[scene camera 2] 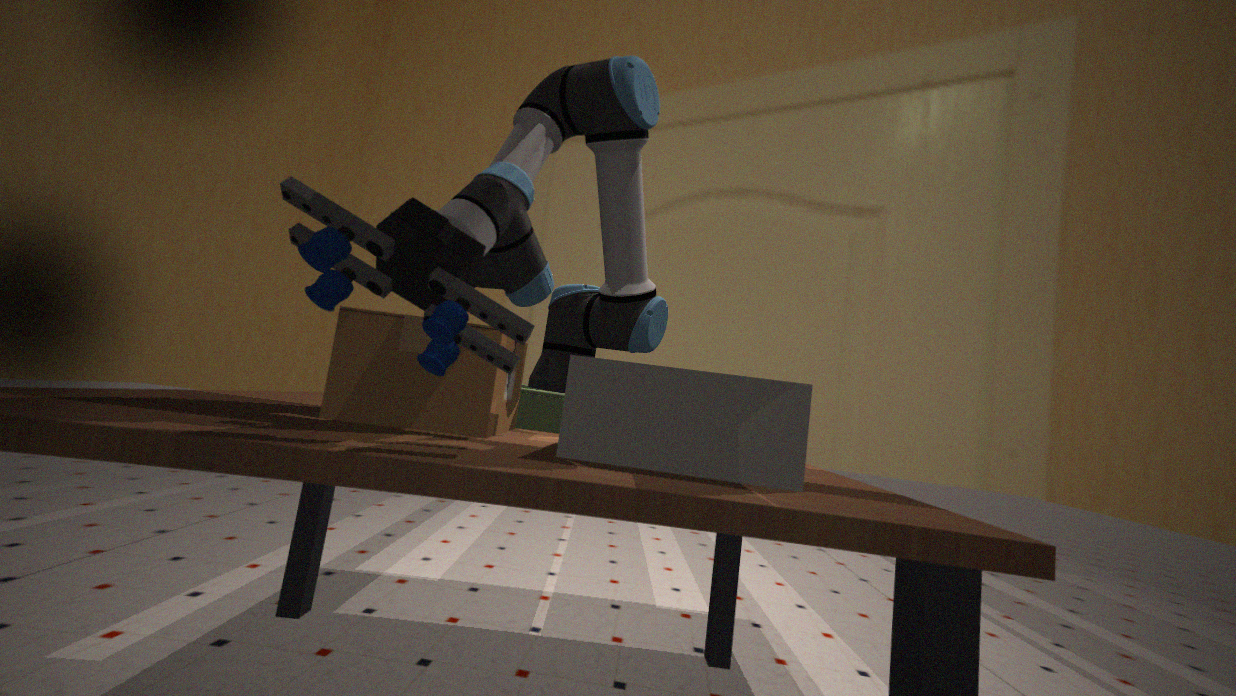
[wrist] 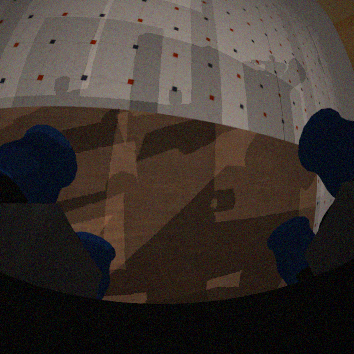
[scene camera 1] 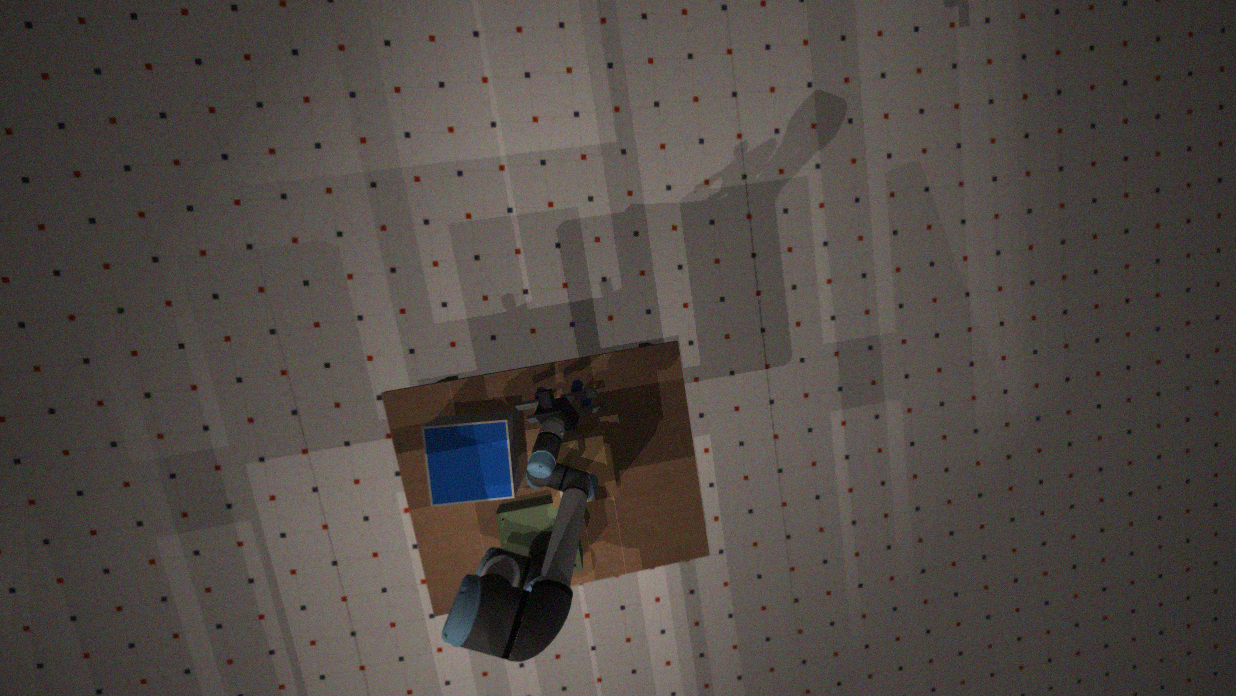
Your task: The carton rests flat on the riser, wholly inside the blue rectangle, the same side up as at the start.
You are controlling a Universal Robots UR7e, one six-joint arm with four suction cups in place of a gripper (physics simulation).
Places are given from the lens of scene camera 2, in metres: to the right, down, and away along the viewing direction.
my suction head (scene camera 2: 327, 247): -0.29, -0.10, 0.53
grey riser (scene camera 2: 748, 430): 0.15, 0.09, 0.60
